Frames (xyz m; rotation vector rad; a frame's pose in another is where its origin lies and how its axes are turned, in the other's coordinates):
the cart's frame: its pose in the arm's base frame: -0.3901 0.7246 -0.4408 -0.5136 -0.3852 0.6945
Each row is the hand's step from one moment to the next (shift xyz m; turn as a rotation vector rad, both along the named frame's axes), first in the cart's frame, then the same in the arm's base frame.
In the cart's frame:
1: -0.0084 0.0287 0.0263 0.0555 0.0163 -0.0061
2: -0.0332 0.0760 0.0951 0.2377 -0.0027 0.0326
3: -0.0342 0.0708 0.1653 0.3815 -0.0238 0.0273
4: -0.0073 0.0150 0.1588 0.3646 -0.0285 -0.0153
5: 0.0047 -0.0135 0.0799 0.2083 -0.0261 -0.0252
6: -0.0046 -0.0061 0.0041 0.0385 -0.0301 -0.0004
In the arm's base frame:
1: -0.0334 0.0213 0.0037 0.0341 0.0469 -0.0050
2: -0.1089 0.0570 0.0285 0.1534 0.1719 0.0671
3: -0.1418 0.0751 0.0881 0.2684 0.2553 0.0984
4: -0.0914 0.0550 0.1188 0.2799 0.2271 0.0638
5: -0.0295 0.0197 0.0730 0.1730 0.1181 0.0287
6: -0.0022 -0.0059 0.0060 0.0426 0.0066 0.0230

